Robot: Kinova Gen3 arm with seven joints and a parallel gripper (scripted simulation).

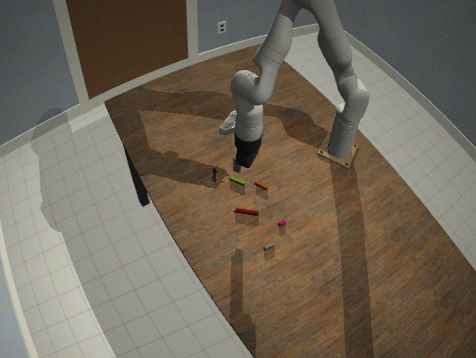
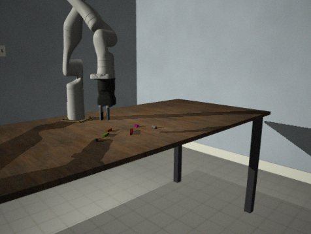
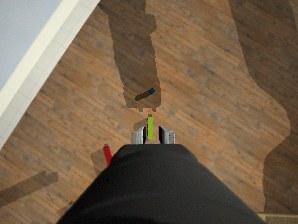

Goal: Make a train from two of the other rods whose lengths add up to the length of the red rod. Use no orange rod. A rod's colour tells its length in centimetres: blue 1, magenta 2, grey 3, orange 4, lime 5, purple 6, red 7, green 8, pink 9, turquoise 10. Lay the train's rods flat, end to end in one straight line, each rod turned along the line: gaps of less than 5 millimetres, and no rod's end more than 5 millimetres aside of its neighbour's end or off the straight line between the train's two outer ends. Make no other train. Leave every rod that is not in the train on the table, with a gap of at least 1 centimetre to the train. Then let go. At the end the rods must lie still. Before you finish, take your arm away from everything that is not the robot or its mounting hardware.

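My hand is 80 mm above the lime rod. From my hand the other things lie so: orange rod (40 mm behind, 60 mm to the left, 80 mm below); small blue rod (30 mm ahead, 80 mm to the right, 80 mm below); red rod (60 mm ahead, 110 mm to the left, 80 mm below).
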